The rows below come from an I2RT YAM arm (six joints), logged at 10 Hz.
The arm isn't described. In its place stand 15 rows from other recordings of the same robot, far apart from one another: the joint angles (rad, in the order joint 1, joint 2, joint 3, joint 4, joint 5, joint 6), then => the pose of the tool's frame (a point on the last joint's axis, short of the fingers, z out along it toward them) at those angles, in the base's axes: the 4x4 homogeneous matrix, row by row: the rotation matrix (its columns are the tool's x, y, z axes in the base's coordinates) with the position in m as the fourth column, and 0 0 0 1 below.
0.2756, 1.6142, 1.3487, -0.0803, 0.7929, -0.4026 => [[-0.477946 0.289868 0.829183 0.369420], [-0.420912 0.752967 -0.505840 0.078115], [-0.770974 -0.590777 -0.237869 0.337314], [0 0 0 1]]
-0.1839, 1.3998, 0.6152, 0.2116, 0.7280, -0.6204 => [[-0.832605 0.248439 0.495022 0.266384], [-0.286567 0.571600 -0.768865 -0.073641], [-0.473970 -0.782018 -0.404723 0.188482], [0 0 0 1]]
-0.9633, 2.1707, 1.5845, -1.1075, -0.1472, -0.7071 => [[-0.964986 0.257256 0.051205 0.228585], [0.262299 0.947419 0.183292 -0.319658], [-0.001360 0.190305 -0.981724 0.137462], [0 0 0 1]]
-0.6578, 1.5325, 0.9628, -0.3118, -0.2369, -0.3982 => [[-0.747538 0.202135 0.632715 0.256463], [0.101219 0.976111 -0.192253 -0.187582], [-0.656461 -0.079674 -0.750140 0.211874], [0 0 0 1]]
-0.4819, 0.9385, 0.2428, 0.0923, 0.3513, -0.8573 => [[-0.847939 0.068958 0.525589 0.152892], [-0.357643 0.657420 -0.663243 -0.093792], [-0.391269 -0.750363 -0.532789 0.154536], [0 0 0 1]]
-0.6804, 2.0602, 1.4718, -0.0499, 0.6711, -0.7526 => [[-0.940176 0.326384 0.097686 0.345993], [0.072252 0.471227 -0.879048 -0.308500], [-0.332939 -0.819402 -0.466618 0.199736], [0 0 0 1]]
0.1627, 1.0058, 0.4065, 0.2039, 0.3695, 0.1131 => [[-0.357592 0.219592 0.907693 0.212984], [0.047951 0.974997 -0.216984 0.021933], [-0.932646 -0.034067 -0.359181 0.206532], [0 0 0 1]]
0.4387, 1.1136, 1.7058, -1.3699, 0.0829, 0.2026 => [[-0.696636 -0.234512 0.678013 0.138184], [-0.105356 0.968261 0.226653 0.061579], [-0.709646 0.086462 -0.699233 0.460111], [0 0 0 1]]
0.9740, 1.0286, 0.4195, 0.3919, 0.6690, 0.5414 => [[-0.262760 -0.201955 0.943489 0.141097], [0.332586 0.898963 0.285048 0.168379], [-0.905728 0.388691 -0.169044 0.226712], [0 0 0 1]]
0.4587, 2.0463, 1.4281, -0.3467, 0.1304, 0.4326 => [[-0.825343 -0.029316 0.563869 0.394352], [0.056016 0.989473 0.133434 0.189581], [-0.561846 0.141715 -0.815013 0.165273], [0 0 0 1]]
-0.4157, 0.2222, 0.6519, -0.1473, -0.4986, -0.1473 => [[0.261778 -0.027352 0.964740 0.062968], [-0.256455 0.961691 0.096854 -0.009187], [-0.930432 -0.272766 0.244735 0.357625], [0 0 0 1]]
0.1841, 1.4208, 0.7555, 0.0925, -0.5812, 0.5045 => [[-0.759660 -0.273476 0.590023 0.288923], [0.269492 0.693330 0.668332 0.073682], [-0.591854 0.666711 -0.452995 0.214271], [0 0 0 1]]
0.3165, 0.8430, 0.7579, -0.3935, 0.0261, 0.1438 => [[-0.474578 -0.223419 0.851387 0.181675], [-0.004685 0.967878 0.251376 0.058523], [-0.880201 0.115309 -0.460380 0.299105], [0 0 0 1]]
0.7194, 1.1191, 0.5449, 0.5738, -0.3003, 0.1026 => [[-0.087556 -0.847440 0.523622 0.181916], [0.053367 0.520895 0.851951 0.173360], [-0.994729 0.102538 -0.000382 0.268284], [0 0 0 1]]
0.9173, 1.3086, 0.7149, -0.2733, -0.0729, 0.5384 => [[-0.818662 -0.466762 0.334551 0.155449], [-0.227951 0.798824 0.556704 0.207271], [-0.527096 0.379491 -0.760366 0.197665], [0 0 0 1]]
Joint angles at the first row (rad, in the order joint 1, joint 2, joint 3, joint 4, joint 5, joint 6):
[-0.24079, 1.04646, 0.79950, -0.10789, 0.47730, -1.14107]
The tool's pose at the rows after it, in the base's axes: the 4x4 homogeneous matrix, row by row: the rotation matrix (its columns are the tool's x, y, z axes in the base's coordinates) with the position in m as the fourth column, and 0 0 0 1 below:
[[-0.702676 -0.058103 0.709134 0.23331], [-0.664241 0.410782 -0.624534 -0.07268], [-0.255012 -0.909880 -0.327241 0.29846], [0 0 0 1]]
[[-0.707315 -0.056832 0.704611 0.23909], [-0.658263 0.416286 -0.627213 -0.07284], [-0.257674 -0.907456 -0.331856 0.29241], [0 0 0 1]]
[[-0.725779 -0.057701 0.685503 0.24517], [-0.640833 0.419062 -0.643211 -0.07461], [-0.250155 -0.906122 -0.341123 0.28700], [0 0 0 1]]
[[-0.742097 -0.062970 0.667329 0.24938], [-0.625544 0.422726 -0.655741 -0.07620], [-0.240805 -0.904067 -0.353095 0.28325], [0 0 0 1]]
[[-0.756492 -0.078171 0.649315 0.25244], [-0.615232 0.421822 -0.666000 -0.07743], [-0.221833 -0.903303 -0.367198 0.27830], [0 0 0 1]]
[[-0.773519 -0.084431 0.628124 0.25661], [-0.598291 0.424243 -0.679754 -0.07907], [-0.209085 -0.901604 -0.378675 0.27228], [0 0 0 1]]
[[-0.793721 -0.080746 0.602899 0.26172], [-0.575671 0.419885 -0.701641 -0.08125], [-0.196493 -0.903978 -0.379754 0.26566], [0 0 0 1]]
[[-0.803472 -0.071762 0.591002 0.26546], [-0.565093 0.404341 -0.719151 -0.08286], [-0.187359 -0.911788 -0.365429 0.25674], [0 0 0 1]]
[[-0.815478 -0.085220 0.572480 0.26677], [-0.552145 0.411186 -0.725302 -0.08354], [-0.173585 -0.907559 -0.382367 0.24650], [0 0 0 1]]
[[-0.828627 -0.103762 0.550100 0.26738], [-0.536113 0.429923 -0.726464 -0.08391], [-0.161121 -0.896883 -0.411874 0.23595], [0 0 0 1]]
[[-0.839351 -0.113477 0.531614 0.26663], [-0.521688 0.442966 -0.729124 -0.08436], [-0.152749 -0.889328 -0.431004 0.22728], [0 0 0 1]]
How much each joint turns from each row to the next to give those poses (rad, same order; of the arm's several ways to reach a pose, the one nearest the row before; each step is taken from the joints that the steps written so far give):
[0.00292, 0.02276, -0.00181, 0.00645, -0.02186, 0.01397]
[0.00608, 0.02755, -0.00731, 0.02741, 0.00973, 0.01047]
[0.00170, 0.03361, 0.00227, 0.01497, 0.02403, 0.00961]
[-0.00003, 0.02525, 0.00618, -0.00011, 0.01859, 0.00812]
[0.00001, 0.02115, 0.00051, -0.00135, 0.01621, -0.00092]
[0.00002, 0.02767, -0.00014, 0.00696, 0.02119, 0.00767]
[0.00002, 0.03298, -0.00252, 0.02399, 0.03199, 0.00598]
[-0.00004, 0.02696, -0.02355, 0.06184, 0.02373, -0.00950]
[0.00000, 0.02215, -0.01703, 0.01160, 0.01244, 0.00943]
[0.00000, 0.02223, -0.01192, -0.01031, 0.00765, 0.02247]
[-0.00144, 0.01426, -0.01515, -0.00135, 0.00717, 0.01736]

